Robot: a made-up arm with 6 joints. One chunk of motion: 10 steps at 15 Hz.
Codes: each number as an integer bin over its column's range. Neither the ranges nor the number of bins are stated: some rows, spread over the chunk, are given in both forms.
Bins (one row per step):
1: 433 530 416 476 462 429
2: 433 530 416 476 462 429
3: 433 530 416 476 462 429
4: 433 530 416 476 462 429
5: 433 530 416 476 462 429
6: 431 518 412 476 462 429
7: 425 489 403 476 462 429
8: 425 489 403 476 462 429
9: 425 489 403 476 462 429
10: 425 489 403 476 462 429
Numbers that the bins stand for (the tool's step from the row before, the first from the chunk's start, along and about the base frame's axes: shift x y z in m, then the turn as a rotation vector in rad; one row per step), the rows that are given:
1: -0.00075 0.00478 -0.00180 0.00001 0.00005 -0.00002
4: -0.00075 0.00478 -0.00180 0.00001 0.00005 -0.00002
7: -0.00210 -0.00232 -0.00418 0.00001 0.00005 -0.00002
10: -0.00210 -0.00232 -0.00418 0.00001 0.00005 -0.00002
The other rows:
2: -0.00075 0.00478 -0.00180 0.00001 0.00005 -0.00002
3: -0.00075 0.00478 -0.00180 0.00001 0.00005 -0.00002
5: -0.00075 0.00478 -0.00180 0.00001 0.00005 -0.00002
6: -0.00109 0.00270 -0.00253 0.00001 0.00005 -0.00002
8: -0.00210 -0.00232 -0.00418 0.00001 0.00005 -0.00002
9: -0.00210 -0.00232 -0.00418 0.00001 0.00005 -0.00002

